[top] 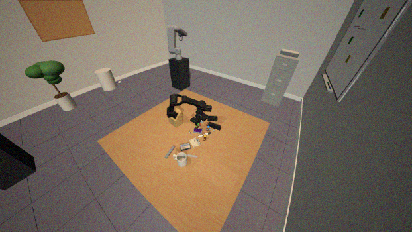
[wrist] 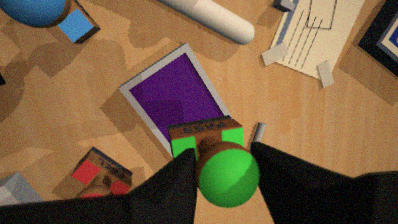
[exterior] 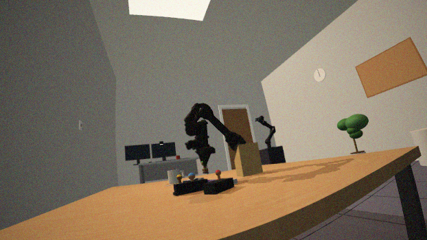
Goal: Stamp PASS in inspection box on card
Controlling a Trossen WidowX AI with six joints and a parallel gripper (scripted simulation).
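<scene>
Right now the cream card is 13 cm to the right of my gripper tip, 9 cm below it and 7 cm ahead of it. From my gripper tip the other things lie so: purple ink pad (9 cm below); then green-knobbed pass stamp (2 cm below); then white cylinder (10 cm ahead, 8 cm below, 2 cm to the left).
</scene>
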